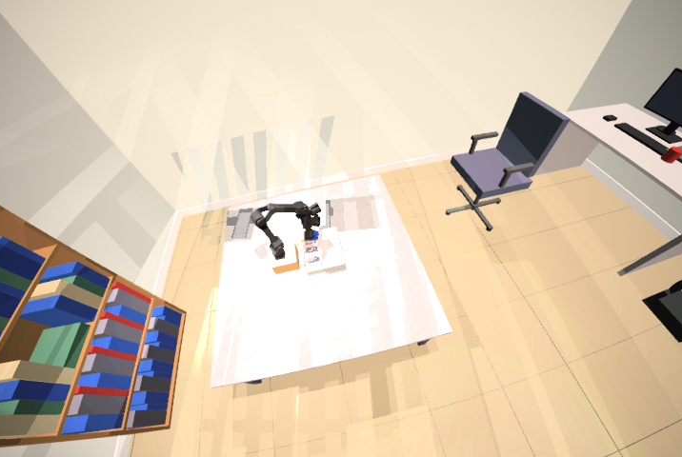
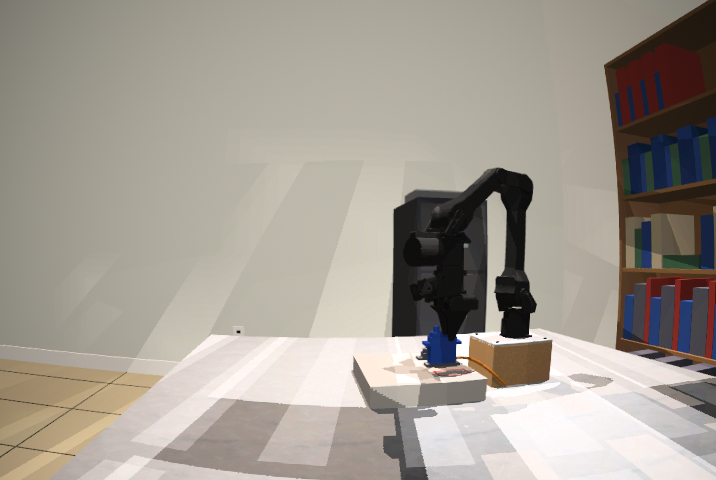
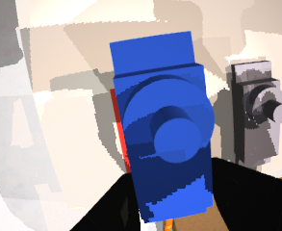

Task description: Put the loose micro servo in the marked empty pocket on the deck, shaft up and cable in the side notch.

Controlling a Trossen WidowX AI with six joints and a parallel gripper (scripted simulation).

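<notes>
Right now the pale deck block is 9 cm ahead of my gripper tip, 8 cm to the right of it and 10 cm below it.
</notes>
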